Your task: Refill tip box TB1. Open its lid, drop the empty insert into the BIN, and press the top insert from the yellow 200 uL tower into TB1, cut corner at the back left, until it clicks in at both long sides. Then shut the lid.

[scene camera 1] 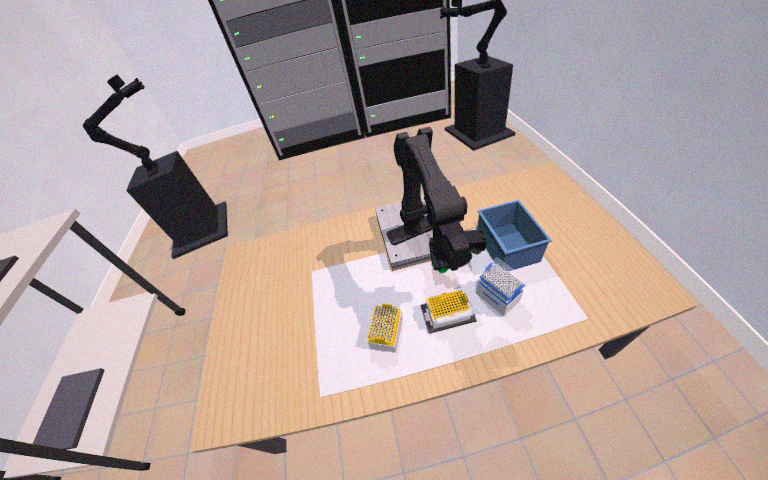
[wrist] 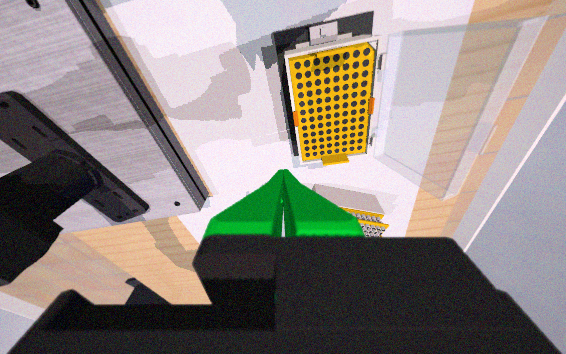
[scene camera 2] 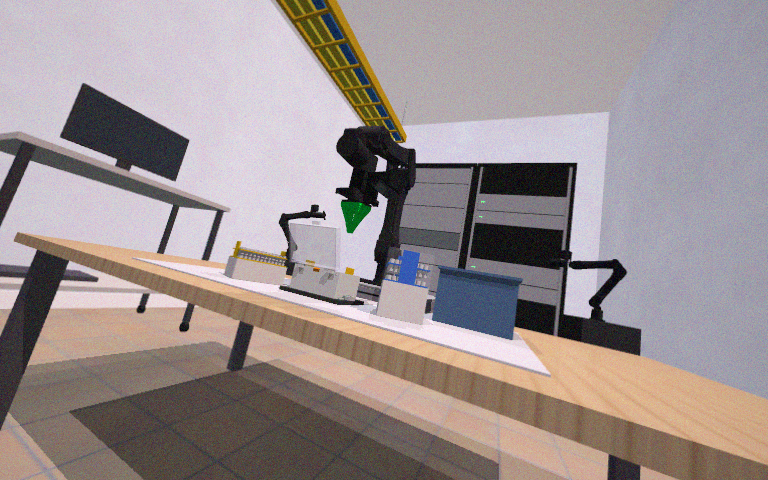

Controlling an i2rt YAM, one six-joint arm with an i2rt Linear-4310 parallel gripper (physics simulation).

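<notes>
Tip box TB1 [scene camera 1: 454,318] [scene camera 2: 322,283] sits in a dark holder, with its clear lid [scene camera 2: 314,246] [wrist: 415,95] standing open. A yellow insert [scene camera 1: 449,304] [wrist: 334,102] with dark, empty holes lies in the box. Orange tabs show at both its long sides in the wrist view. The yellow tower [scene camera 1: 384,325] [scene camera 2: 256,268] [wrist: 350,198] carries yellow inserts with tips; in the wrist view the fingers partly hide it. The blue BIN [scene camera 1: 523,255] [scene camera 2: 475,302] stands at the right of the mat. My gripper [scene camera 1: 443,270] [scene camera 2: 350,230] [wrist: 283,177] is shut and empty, high above the mat between the arm base and TB1.
A blue tower [scene camera 1: 500,285] [scene camera 2: 403,294] with tips stands between TB1 and the BIN. The white mat [scene camera 1: 351,373] lies on the wooden table [scene camera 1: 254,339]. The arm's grey base plate [scene camera 1: 402,253] [wrist: 100,65] is behind the mat. Other arms on pedestals and server racks stand beyond the table.
</notes>
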